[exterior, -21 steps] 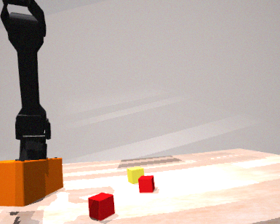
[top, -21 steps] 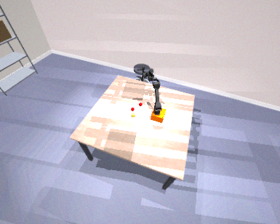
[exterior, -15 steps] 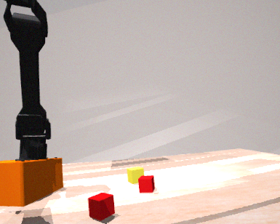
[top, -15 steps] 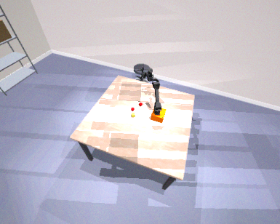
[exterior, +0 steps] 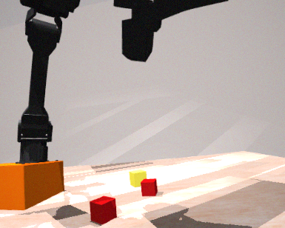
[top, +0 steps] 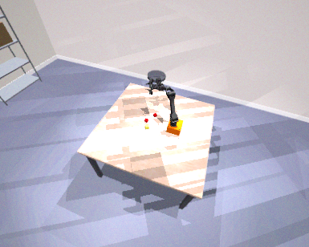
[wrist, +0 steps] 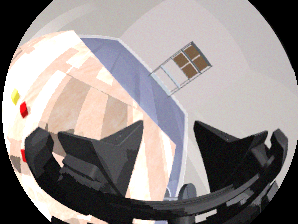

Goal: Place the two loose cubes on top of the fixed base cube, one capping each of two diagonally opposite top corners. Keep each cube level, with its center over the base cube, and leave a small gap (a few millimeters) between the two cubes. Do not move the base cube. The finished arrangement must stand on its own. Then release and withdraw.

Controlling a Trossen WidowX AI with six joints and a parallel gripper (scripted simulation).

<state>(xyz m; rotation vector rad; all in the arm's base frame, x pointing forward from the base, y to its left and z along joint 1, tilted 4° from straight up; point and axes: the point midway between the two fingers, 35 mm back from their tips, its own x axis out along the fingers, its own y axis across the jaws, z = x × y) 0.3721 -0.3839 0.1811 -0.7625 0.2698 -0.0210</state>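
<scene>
My gripper tip is 41 cm to the right of the yellow base cube, 26 cm above it and 11 cm past it.
</scene>
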